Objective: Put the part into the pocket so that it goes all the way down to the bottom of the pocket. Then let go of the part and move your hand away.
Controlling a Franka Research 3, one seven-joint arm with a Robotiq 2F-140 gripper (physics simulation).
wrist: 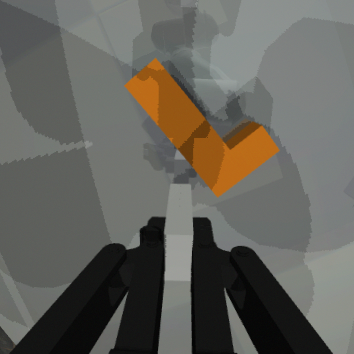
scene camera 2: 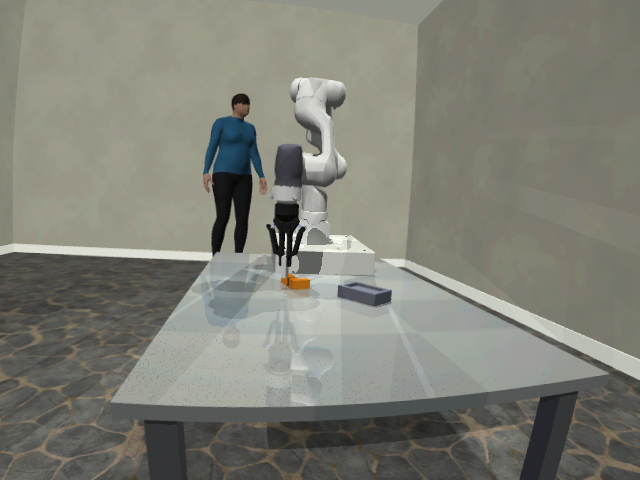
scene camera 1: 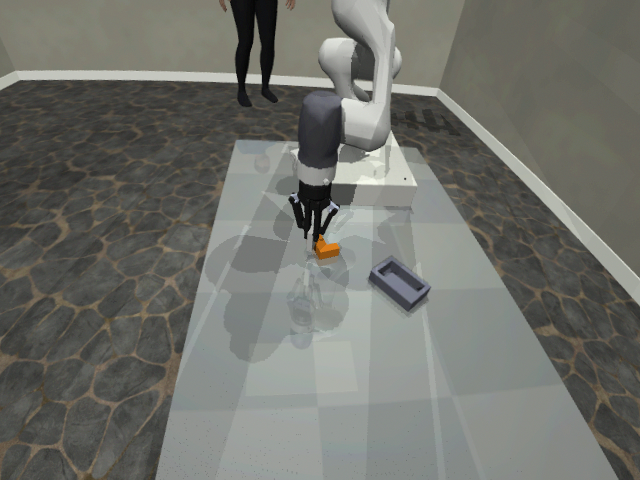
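The orange L-shaped part (scene camera 1: 327, 251) (scene camera 2: 299, 283) (wrist: 215, 165) lies flat on the table, its long arm running to the upper left in the wrist view. My gripper (scene camera 1: 309, 246) (scene camera 2: 286, 272) (wrist: 179, 201) is shut with nothing between its fingers. It points down, and its fingertips are low over the table, close beside the part's long arm. Whether they touch the part I cannot tell. The dark grey-blue block with the pocket (scene camera 1: 389, 287) (scene camera 2: 356, 296) lies right of the part in both scene views. Its pocket holds nothing in scene camera 1.
The glossy grey table (scene camera 1: 413, 413) (scene camera 2: 232, 382) bears the part and the block. The white robot base (scene camera 1: 374, 195) (scene camera 2: 341, 263) stands at its far end, behind the gripper. A person (scene camera 1: 253, 46) (scene camera 2: 235, 149) stands beyond the table at the back left.
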